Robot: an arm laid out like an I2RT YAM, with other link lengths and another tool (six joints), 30 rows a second.
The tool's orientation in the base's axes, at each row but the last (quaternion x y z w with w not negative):
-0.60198, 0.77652, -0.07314, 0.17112
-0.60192, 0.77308, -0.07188, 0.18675
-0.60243, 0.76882, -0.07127, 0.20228
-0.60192, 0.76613, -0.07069, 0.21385
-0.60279, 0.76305, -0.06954, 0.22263
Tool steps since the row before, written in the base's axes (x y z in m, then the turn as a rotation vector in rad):
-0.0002, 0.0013, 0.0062, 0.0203, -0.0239, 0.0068
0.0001, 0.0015, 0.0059, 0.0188, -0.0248, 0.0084
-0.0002, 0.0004, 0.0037, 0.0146, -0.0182, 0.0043
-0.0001, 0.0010, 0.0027, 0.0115, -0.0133, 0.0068
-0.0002, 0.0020, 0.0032, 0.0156, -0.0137, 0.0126
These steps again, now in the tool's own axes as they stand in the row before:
-0.0023, -0.0015, -0.0057, 0.0173, -0.0270, -0.0014
-0.0026, -0.0017, -0.0052, 0.0182, -0.0264, -0.0035
-0.0012, -0.0010, -0.0034, 0.0136, -0.0194, -0.0006
-0.0016, -0.0006, -0.0023, 0.0089, -0.0163, -0.0033
-0.0027, -0.0005, -0.0026, 0.0071, -0.0222, -0.0068

